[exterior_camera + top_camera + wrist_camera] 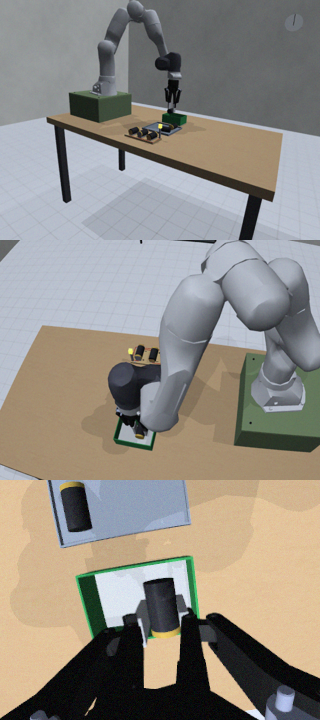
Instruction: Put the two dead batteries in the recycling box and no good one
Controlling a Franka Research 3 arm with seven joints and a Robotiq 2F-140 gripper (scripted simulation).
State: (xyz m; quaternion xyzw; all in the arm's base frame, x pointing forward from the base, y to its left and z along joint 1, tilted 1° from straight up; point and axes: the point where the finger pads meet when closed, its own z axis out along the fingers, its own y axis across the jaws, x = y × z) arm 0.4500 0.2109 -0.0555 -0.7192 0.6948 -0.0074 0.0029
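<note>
The green recycling box lies 90 mm below my hand and 30 mm ahead of it. The rest, counted from my hand: bulb: 360 mm to the right, 150 mm ahead, 30 mm below; grey bulb post: 360 mm to the right, 150 mm ahead, 70 mm below; tray: 190 mm to the right, 100 mm below, 50 mm ahead.
</note>
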